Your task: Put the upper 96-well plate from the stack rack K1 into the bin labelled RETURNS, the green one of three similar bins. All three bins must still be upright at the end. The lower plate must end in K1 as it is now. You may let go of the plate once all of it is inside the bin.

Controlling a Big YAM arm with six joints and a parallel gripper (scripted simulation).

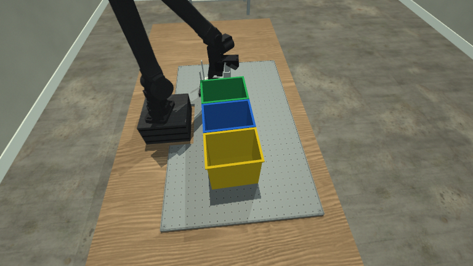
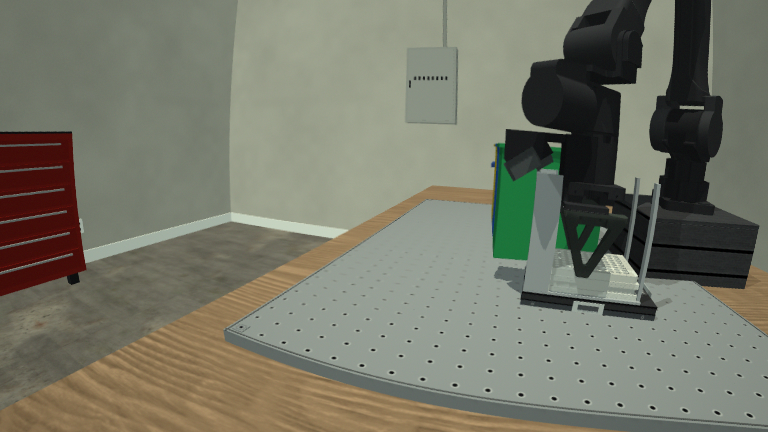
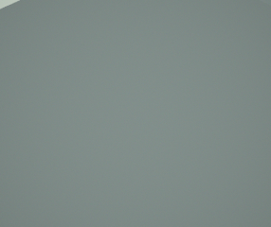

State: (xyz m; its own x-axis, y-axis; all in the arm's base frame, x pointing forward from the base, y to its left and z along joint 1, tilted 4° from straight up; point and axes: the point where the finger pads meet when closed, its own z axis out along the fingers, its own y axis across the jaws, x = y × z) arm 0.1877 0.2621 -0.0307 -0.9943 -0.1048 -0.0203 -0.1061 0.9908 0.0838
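Right now the grey rack panel is 60 mm ahead of my hand and 30 mm above it. From my hand the other things lie so: green bin 180 mm to the right, 60 mm ahead, 40 mm above; grey post 50 mm to the left, 40 mm ahead, 30 mm above; blue bin 310 mm to the right, 100 mm ahead, 40 mm above.
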